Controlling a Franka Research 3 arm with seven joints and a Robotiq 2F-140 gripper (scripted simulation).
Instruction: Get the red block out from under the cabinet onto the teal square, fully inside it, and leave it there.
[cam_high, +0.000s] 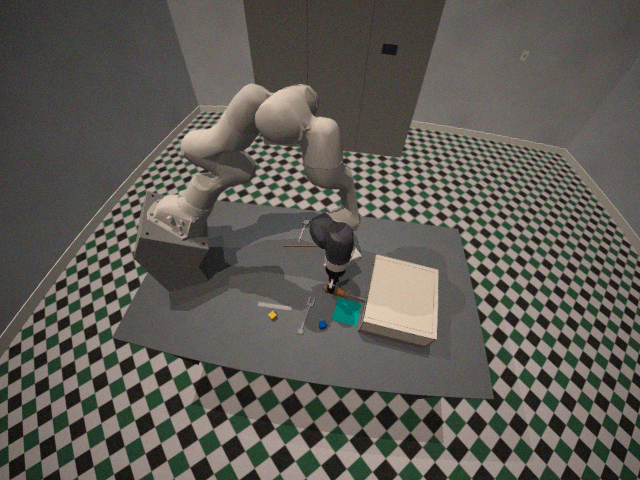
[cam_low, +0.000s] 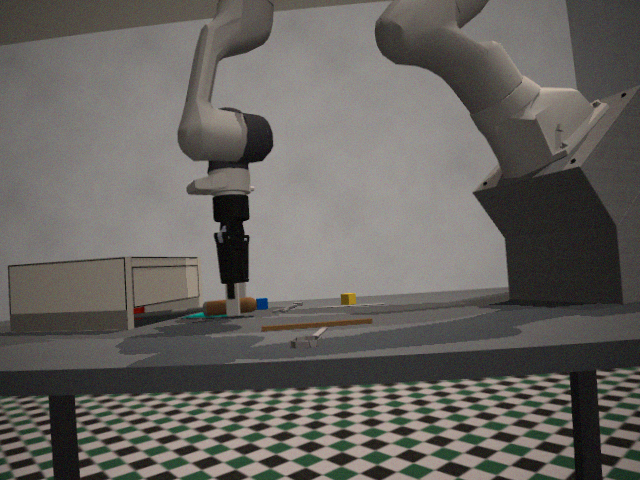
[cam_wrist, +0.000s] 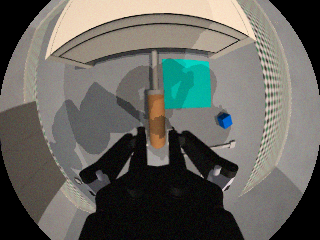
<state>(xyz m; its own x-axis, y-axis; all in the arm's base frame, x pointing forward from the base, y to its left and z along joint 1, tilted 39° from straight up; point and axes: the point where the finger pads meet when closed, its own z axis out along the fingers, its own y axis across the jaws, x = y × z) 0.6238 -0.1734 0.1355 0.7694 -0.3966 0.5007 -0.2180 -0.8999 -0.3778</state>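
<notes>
Right now my hand is 25 cm past the grey stick, 8 cm to the left of it and 4 cm above it. Also, from my hand: grey forked tool 11 cm behind, 11 cm to the right, 3 cm below; then hook tool 13 cm ahead, 8 cm to the right, 2 cm below; then teal square 6 cm ahead, 9 cm to the right, 4 cm below.
</notes>
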